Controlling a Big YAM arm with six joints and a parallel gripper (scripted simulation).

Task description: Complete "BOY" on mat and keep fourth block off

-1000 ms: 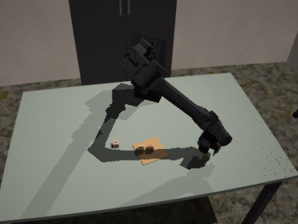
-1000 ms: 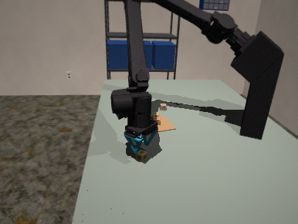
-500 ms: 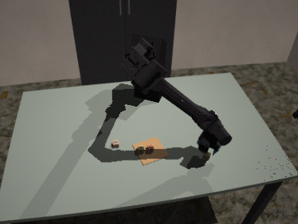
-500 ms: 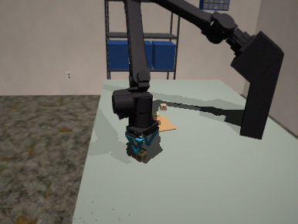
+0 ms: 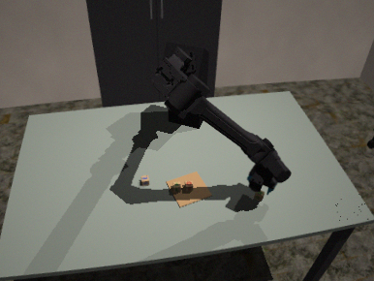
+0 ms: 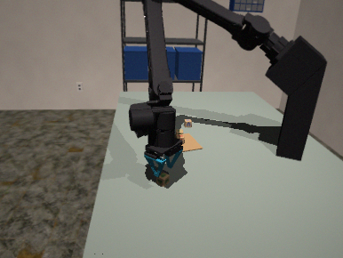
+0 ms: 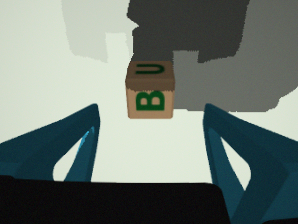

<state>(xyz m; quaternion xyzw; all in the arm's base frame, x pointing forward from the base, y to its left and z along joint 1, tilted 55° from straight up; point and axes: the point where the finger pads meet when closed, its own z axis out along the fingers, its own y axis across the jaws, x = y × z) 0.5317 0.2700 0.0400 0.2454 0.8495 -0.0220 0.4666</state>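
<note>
Right now my hand is 4 cm above the wooden block. Also, from my hand: orange mat: 26 cm to the right, 10 cm behind, 5 cm below.
</note>
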